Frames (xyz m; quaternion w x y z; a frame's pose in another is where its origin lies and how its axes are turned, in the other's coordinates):
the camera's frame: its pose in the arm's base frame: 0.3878 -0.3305 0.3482 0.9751 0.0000 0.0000 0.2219
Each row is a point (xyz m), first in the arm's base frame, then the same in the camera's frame.
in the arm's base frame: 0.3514 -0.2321 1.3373
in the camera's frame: 0.0098 0.1045 0.9891
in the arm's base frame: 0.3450 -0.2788 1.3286
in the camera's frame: -0.0162 0.0651 0.9804
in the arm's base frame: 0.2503 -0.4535 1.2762
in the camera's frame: -0.1772 -0.0514 0.9280
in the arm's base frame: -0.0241 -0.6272 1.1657
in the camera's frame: -0.4997 -0.0892 0.8175
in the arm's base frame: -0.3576 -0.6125 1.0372
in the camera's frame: -0.7940 0.0683 0.6890
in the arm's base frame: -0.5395 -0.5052 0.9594
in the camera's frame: -0.9116 0.2438 0.6112
